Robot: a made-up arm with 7 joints.
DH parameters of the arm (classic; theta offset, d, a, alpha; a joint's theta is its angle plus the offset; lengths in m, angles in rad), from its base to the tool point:
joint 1: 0 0.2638 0 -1.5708
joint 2: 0 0 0 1.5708
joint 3: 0 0.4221 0.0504 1.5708
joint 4: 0 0 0.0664 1.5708
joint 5: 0 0.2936 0 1.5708
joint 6: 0 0 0.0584 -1.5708
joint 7: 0 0.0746 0 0
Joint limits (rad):
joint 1: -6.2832..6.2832
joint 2: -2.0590..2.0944
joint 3: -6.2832..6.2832
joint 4: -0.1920..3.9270
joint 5: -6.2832..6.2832
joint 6: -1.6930..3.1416
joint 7: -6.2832..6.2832
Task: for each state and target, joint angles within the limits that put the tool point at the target. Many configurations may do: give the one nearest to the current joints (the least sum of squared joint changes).
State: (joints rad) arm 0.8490 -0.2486 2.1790 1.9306 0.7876 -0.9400 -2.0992
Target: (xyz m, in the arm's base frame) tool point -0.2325 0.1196 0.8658
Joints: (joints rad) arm 0.8308 0.0842 2.2505 1.7886 0.8876 -1.3553 -2.0992
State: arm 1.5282 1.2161 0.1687 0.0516 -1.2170 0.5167 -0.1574
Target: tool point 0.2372 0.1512 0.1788
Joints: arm 1.0450 0.7155 -0.4738 0.4453 -1.2228 0.7043 -0.1574
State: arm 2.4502 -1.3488 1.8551 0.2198 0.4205 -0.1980 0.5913
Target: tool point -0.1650 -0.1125 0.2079
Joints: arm 1.8408 -1.5695 1.9732 0.0615 0.3778 -0.0366 0.5913
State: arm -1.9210 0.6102 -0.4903 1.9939 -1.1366 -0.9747 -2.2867
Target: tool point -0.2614 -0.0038 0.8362
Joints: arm -2.2972 -0.1420 -0.9190 1.6608 -1.2413 -1.1830 -2.2867
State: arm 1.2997 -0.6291 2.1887 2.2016 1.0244 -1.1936 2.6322
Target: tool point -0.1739 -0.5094 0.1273
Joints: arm 1.6582 -1.3355 2.6727 1.3175 1.2763 -1.3383 2.6322
